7 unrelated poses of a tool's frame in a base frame.
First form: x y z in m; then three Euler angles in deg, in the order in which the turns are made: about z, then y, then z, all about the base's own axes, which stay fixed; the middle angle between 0 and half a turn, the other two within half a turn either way.
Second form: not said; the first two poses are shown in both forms.
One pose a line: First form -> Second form
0.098 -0.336 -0.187 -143.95 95.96 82.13 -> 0.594 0.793 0.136 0.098; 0.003 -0.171 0.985 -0.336; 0.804 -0.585 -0.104 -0.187; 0 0 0 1
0.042 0.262 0.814 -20.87 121.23 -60.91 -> -0.547 0.727 0.416 0.042; 0.250 0.616 -0.747 0.262; -0.799 -0.305 -0.518 0.814; 0 0 0 1
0.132 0.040 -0.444 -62.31 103.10 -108.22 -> -0.808 0.504 -0.305 0.132; 0.377 0.045 -0.925 0.040; -0.453 -0.862 -0.227 -0.444; 0 0 0 1
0.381 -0.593 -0.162 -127.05 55.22 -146.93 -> -0.147 -0.710 -0.688 0.381; 0.856 0.256 -0.448 -0.593; 0.495 -0.656 0.570 -0.162; 0 0 0 1
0.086 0.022 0.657 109.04 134.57 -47.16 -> 0.849 0.212 0.484 0.086; 0.475 -0.708 -0.522 0.022; 0.232 0.673 -0.702 0.657; 0 0 0 1
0.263 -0.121 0.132 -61.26 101.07 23.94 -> 0.271 -0.349 0.897 0.263; -0.839 0.371 0.398 -0.121; -0.472 -0.860 -0.192 0.132; 0 0 0 1
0.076 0.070 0.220 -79.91 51.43 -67.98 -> -0.872 0.393 0.293 0.076; -0.470 -0.503 -0.725 0.070; -0.137 -0.770 0.623 0.220; 0 0 0 1
